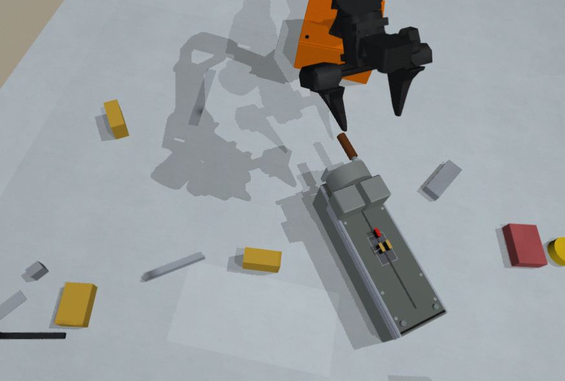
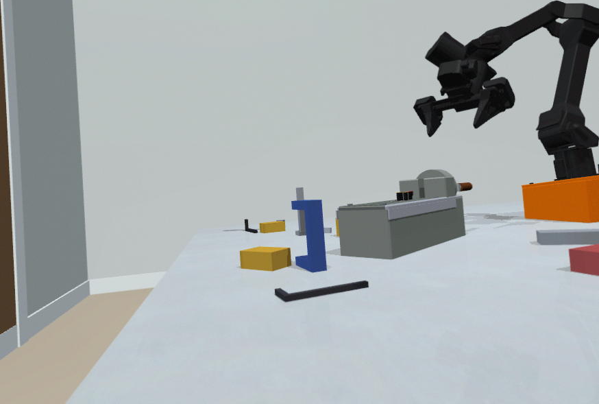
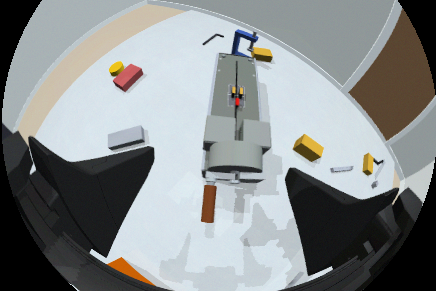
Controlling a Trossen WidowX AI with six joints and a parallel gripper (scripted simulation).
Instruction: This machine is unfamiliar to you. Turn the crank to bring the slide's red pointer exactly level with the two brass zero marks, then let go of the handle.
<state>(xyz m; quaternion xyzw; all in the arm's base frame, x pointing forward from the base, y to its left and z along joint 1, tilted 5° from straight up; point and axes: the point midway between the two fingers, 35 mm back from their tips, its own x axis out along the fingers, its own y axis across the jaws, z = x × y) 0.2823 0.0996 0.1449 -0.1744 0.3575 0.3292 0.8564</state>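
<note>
My gripper tip is now 2 cm past the brown handle, 2 cm to the left of it and 11 cm above it. Round my gripper tip: red pointer: 11 cm ahead, 8 cm to the left, 12 cm below; grey block: 9 cm behind, 19 cm to the left, 19 cm below; blue clamp: 29 cm ahead, 23 cm to the left, 15 cm below.
</note>
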